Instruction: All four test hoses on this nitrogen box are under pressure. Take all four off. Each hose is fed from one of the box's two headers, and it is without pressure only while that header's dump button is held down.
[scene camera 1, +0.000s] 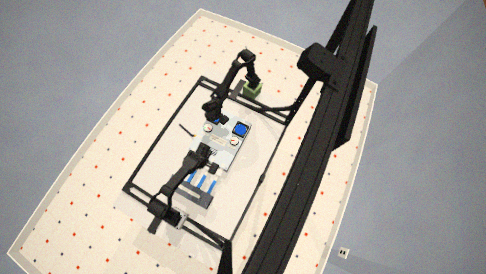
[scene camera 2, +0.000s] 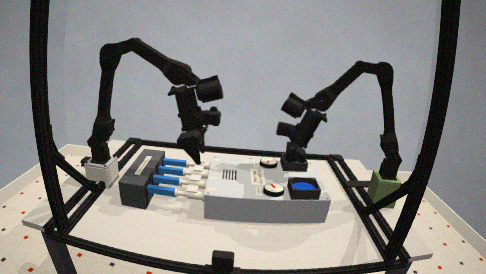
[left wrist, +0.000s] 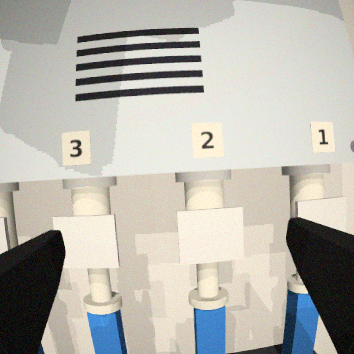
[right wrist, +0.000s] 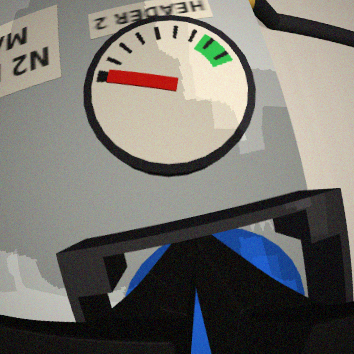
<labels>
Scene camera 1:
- grey nitrogen box: 218, 137, touched by my right gripper
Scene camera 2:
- my left gripper: 201, 158
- my right gripper: 284, 165
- grey nitrogen box: 236, 189
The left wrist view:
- my left gripper: 176, 238
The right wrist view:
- my right gripper: 192, 241
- grey nitrogen box: 105, 173
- blue dump button: 266, 255
</labels>
